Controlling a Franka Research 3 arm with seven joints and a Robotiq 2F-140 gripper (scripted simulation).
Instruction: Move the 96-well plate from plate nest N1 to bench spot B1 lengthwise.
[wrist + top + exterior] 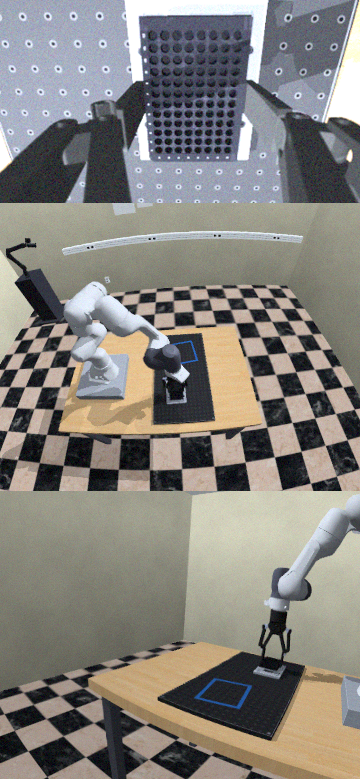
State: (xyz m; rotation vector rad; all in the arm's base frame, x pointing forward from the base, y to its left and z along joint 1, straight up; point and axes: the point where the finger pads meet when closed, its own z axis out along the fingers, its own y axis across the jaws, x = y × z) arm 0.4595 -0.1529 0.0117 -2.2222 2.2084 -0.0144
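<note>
My gripper is now 5 cm above the white plate nest. Also, from my hand: 96-well plate (2 cm below).
</note>
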